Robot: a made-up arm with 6 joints. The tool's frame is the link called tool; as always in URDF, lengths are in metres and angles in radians. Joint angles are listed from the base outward. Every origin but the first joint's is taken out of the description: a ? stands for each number. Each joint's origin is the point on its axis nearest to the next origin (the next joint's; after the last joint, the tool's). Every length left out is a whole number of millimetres.
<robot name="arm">
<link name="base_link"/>
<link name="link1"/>
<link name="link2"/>
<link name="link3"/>
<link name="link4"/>
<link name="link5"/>
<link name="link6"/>
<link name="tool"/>
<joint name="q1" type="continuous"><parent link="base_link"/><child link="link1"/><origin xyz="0 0 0.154"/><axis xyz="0 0 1"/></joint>
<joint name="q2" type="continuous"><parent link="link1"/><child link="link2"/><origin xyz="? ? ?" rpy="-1.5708 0 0"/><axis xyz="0 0 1"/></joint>
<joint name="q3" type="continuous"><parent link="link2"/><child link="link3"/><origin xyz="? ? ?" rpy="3.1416 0 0"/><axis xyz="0 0 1"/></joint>
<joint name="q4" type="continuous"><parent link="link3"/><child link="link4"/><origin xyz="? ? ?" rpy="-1.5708 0 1.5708"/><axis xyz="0 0 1"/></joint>
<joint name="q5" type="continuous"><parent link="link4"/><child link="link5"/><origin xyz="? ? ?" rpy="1.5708 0 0"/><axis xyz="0 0 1"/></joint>
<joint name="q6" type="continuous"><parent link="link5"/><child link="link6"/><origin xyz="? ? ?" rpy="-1.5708 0 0"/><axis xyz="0 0 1"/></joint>
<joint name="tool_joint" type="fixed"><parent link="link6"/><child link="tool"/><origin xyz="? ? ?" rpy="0 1.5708 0"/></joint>
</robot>
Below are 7 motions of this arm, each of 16 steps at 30 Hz.
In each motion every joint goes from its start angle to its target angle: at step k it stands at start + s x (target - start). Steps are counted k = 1, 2, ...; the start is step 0. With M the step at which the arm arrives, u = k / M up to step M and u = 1 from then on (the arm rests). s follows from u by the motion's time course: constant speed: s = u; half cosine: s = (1 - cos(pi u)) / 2; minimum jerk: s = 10 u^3 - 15 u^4 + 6 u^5.
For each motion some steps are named. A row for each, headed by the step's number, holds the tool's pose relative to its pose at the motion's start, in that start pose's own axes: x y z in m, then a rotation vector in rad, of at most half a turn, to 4 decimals.
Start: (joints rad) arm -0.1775 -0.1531 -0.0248 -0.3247 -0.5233 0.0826
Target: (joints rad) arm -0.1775 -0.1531 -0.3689 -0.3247 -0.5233 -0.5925
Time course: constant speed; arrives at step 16
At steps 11, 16:
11: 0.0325 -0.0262 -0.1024 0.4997 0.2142 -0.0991
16: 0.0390 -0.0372 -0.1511 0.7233 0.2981 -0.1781

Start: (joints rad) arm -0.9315 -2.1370 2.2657 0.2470 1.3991 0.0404
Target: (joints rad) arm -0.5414 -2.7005 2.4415 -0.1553 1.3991 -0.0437
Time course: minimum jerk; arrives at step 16
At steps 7, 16:
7: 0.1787 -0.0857 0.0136 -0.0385 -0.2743 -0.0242
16: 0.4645 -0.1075 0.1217 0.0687 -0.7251 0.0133

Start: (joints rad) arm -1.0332 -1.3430 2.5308 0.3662 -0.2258 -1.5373
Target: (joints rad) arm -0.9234 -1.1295 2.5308 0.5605 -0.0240 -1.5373
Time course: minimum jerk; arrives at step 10
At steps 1, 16:
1: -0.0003 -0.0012 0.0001 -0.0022 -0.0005 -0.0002
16: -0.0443 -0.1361 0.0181 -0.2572 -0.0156 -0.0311

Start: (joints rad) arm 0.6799 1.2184 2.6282 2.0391 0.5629 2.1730
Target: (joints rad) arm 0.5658 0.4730 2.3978 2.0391 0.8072 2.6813
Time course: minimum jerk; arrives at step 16
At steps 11, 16:
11: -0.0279 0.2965 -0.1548 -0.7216 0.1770 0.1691
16: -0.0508 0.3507 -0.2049 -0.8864 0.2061 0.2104

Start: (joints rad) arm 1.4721 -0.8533 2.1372 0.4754 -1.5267 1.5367
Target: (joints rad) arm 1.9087 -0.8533 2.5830 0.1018 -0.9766 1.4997
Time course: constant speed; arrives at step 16
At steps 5, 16:
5: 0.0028 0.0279 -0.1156 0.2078 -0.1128 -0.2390
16: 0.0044 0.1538 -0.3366 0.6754 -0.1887 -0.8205

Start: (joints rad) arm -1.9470 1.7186 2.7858 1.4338 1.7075 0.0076
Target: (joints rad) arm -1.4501 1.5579 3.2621 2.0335 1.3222 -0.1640
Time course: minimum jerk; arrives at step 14
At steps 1, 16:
1: 0.0011 -0.0009 -0.0001 -0.0013 0.0002 0.0008
16: 0.2051 -0.2882 0.0966 -0.4621 0.3813 0.0185

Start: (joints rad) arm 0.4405 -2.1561 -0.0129 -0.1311 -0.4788 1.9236
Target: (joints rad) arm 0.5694 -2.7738 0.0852 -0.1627 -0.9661 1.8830
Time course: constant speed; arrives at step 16
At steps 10, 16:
10: -0.2335 -0.0569 -0.0470 0.0833 0.0027 -0.1544
16: -0.3849 -0.0429 -0.0602 0.1204 0.0101 -0.2462

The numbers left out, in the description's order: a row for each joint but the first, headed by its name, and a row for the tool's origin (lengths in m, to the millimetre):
q2: 0 0 0
q3: 0 -0.348 0
q4: 0.467 0 0
q5: 0 -0.117 0
q6: 0 0 0
tool: 0 0 0

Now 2 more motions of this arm.
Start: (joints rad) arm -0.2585 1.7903 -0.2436 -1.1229 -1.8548 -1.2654
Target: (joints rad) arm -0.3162 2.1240 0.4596 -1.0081 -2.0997 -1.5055
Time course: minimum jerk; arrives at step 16
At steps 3, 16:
3: -0.0068 0.0080 -0.0065 -0.0035 -0.0059 -0.0073
16: -0.1296 0.1324 -0.1259 -0.0416 -0.1657 -0.1099

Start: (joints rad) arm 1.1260 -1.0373 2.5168 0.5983 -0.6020 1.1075
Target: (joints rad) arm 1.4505 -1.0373 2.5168 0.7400 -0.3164 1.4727
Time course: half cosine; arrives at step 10
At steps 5, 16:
5: 0.0083 0.0020 -0.1098 -0.2385 0.1408 -0.1134
16: -0.0002 0.0059 -0.2185 -0.5005 0.2921 -0.1869

